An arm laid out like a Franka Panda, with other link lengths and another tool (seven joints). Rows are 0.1 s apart.
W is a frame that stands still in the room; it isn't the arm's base.
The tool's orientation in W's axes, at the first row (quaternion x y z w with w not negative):
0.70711, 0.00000, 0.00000, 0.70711
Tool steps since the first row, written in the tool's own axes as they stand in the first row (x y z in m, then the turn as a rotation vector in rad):
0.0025, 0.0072, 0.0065, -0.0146, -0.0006, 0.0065
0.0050, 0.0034, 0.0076, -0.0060, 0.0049, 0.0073
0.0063, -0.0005, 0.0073, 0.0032, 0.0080, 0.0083
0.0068, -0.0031, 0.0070, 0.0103, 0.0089, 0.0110
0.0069, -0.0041, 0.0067, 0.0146, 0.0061, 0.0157
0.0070, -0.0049, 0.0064, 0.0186, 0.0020, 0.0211
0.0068, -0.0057, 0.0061, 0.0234, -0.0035, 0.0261
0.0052, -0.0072, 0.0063, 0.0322, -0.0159, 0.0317
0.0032, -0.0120, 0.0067, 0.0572, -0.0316, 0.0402
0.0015, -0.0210, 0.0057, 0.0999, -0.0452, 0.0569
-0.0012, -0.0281, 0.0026, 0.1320, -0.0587, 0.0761
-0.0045, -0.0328, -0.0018, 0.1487, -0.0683, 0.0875
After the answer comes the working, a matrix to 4 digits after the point.
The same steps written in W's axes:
0.0025, -0.0065, 0.0072, -0.0146, -0.0065, -0.0006
0.0050, -0.0076, 0.0034, -0.0060, -0.0073, 0.0049
0.0063, -0.0073, -0.0005, 0.0032, -0.0083, 0.0080
0.0068, -0.0070, -0.0031, 0.0103, -0.0110, 0.0089
0.0069, -0.0067, -0.0041, 0.0146, -0.0157, 0.0061
0.0070, -0.0064, -0.0049, 0.0186, -0.0211, 0.0020
0.0068, -0.0061, -0.0057, 0.0234, -0.0261, -0.0035
0.0052, -0.0063, -0.0072, 0.0322, -0.0317, -0.0159
0.0032, -0.0067, -0.0120, 0.0572, -0.0402, -0.0316
0.0015, -0.0057, -0.0210, 0.0999, -0.0569, -0.0452
-0.0012, -0.0026, -0.0281, 0.1320, -0.0761, -0.0587
-0.0045, 0.0018, -0.0328, 0.1487, -0.0875, -0.0683

The tool's axes in the first row as the columns of a matrix, in W's axes (rounded; the answer above uses it unrounded):
1.0000, 0.0000, 0.0000
0.0000, 0.0000, -1.0000
0.0000, 1.0000, 0.0000

